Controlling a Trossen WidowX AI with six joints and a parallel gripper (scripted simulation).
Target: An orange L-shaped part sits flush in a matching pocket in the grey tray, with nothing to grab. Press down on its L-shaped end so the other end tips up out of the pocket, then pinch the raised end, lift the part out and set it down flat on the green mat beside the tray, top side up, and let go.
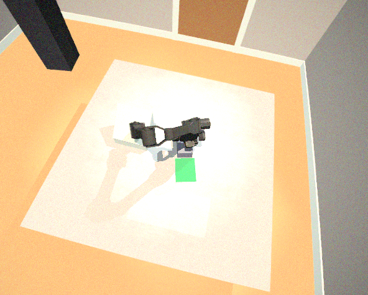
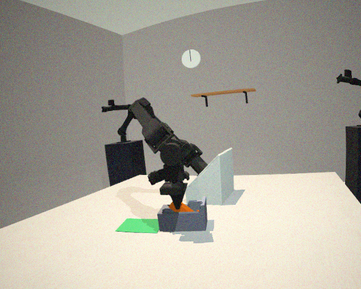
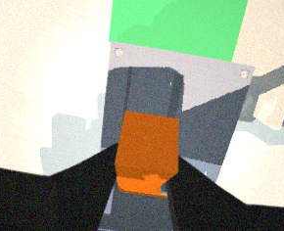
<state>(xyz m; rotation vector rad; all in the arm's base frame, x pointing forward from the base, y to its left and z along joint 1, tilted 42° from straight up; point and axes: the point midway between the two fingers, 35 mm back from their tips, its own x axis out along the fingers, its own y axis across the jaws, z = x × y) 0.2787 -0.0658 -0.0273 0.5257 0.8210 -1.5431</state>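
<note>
My gripper tip is 150 mm to the left of the green mat and 90 mm above it. The rest, counted from my gripper tip: orange L-shaped part: 20 mm behind, 30 mm to the left, 30 mm below.
</note>
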